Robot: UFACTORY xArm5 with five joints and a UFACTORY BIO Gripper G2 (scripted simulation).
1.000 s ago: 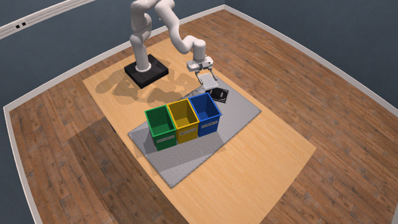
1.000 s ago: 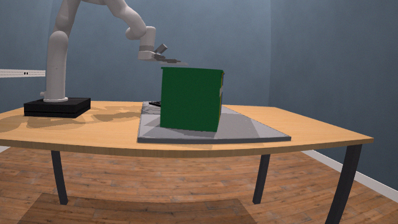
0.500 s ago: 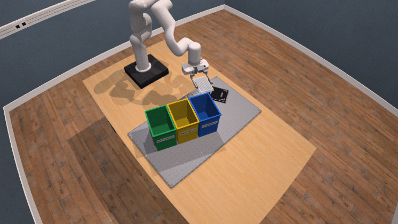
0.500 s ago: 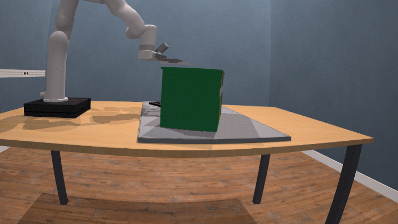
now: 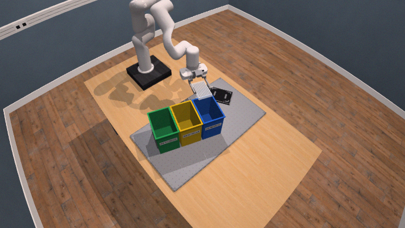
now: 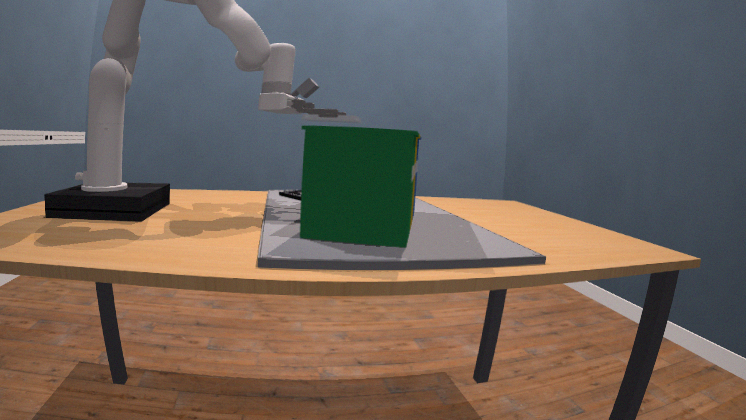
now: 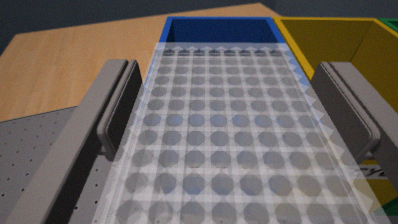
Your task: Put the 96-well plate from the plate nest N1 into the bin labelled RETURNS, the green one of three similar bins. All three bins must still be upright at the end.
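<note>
My hand is 290 mm to the left of the green bin, 130 mm above it and 30 mm short of it. From my hand the other things lie so: yellow bin (170 mm to the right, 130 mm below, 70 mm ahead); blue bin (130 mm below, 110 mm ahead, 40 mm to the right); clear 96-well plate (10 mm below).
</note>
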